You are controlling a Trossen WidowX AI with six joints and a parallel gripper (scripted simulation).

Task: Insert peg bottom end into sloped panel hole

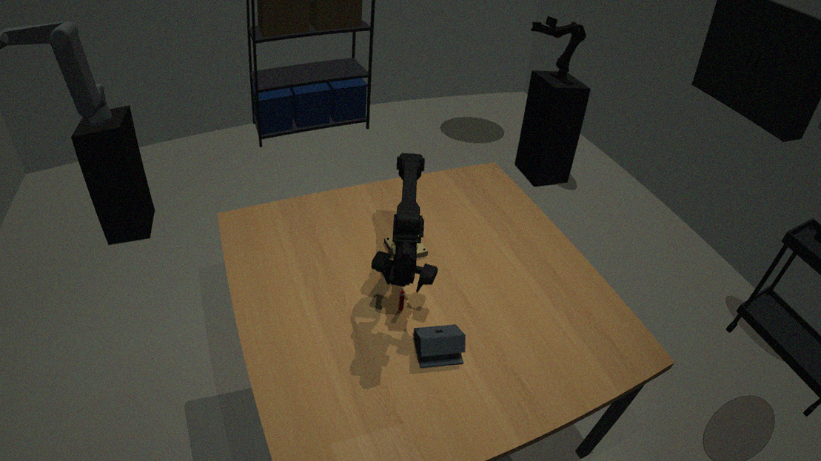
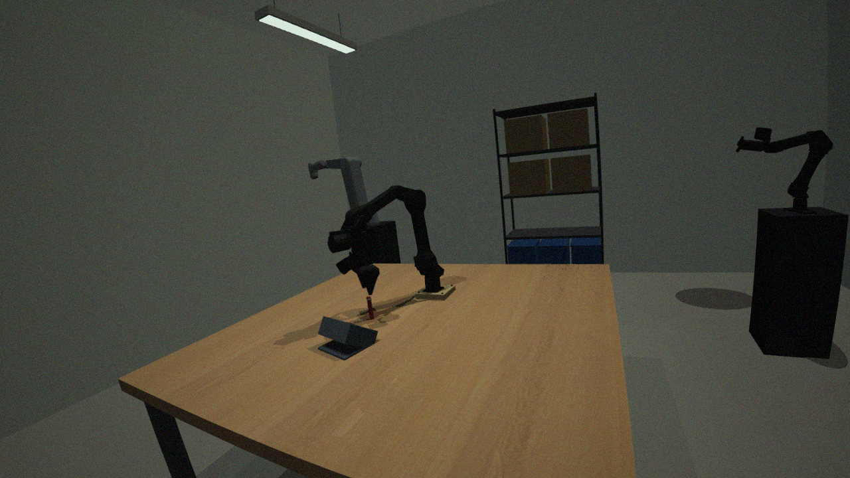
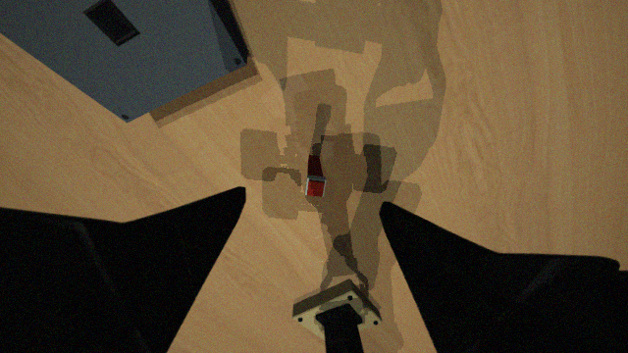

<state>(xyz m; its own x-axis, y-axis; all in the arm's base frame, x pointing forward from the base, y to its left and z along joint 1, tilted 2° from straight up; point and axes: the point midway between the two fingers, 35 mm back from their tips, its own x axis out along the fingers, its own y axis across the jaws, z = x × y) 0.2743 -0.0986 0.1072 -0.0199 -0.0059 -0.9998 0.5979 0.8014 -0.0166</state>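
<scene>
Right now the red square-sided peg is 40 mm below my gripper tip. Round my gripper tip: sloped panel 180 mm ahead, 60 mm to the left, 60 mm below.
</scene>
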